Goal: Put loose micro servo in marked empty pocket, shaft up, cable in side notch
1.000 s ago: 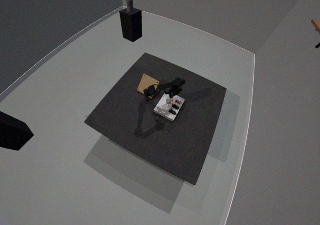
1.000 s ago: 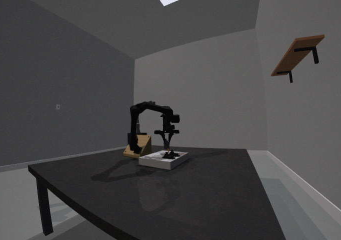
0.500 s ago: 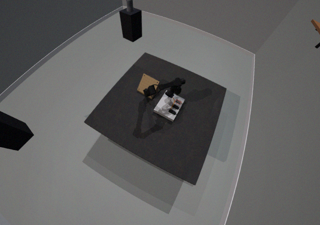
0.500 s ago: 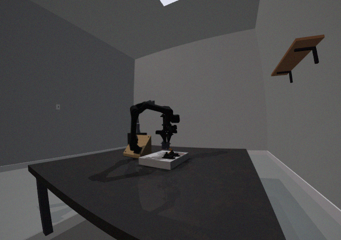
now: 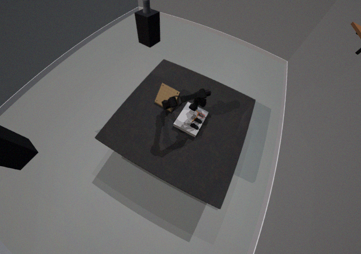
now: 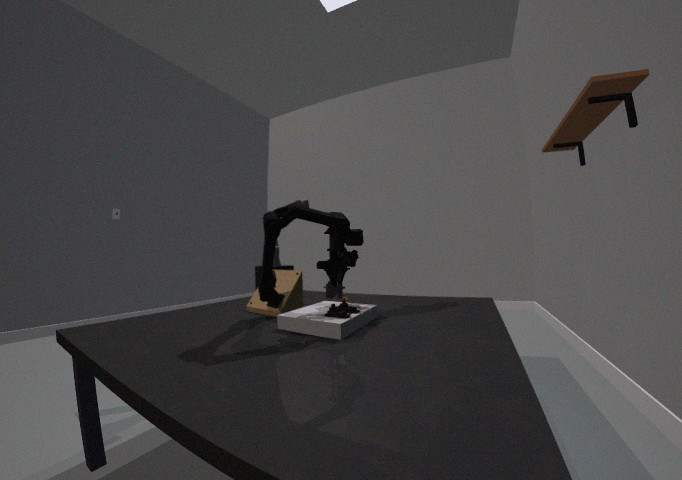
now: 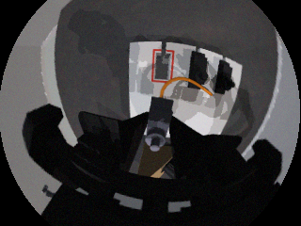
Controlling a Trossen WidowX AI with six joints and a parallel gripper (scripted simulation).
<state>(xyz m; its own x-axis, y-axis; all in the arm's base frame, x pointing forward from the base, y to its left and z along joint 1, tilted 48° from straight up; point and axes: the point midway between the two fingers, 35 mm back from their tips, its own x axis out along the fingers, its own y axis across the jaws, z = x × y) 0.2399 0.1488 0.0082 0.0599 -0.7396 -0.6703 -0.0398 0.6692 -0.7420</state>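
Now: the white deck 10 cm below my gripper tip, 8 cm to the right of it and 2 cm behind it.
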